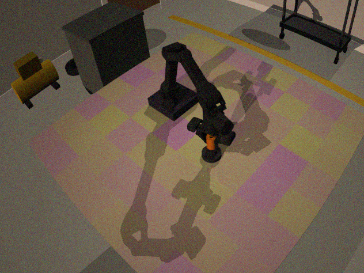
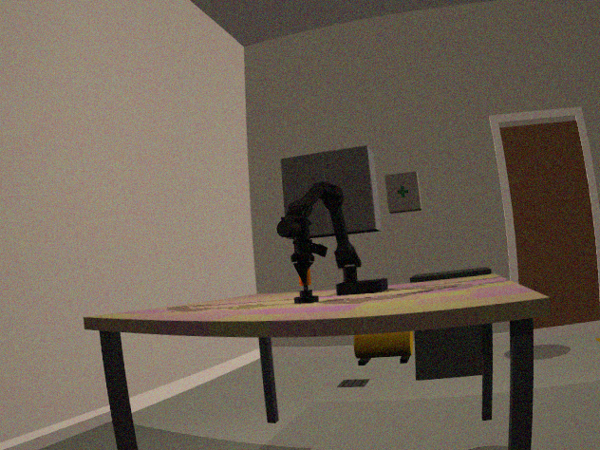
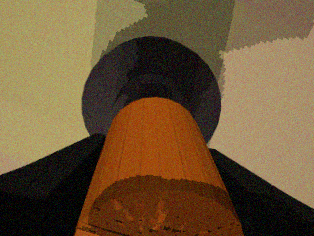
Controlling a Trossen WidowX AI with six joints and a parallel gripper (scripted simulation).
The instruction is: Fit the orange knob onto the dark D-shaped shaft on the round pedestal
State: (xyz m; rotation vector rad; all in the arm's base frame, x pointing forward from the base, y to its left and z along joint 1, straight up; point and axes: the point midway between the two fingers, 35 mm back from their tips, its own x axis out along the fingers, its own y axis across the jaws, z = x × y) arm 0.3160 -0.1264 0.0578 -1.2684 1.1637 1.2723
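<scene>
The orange knob lies 20 mm above my gripper tip. The rest, counted from my gripper tip: D-shaped shaft (40 mm below).
</scene>
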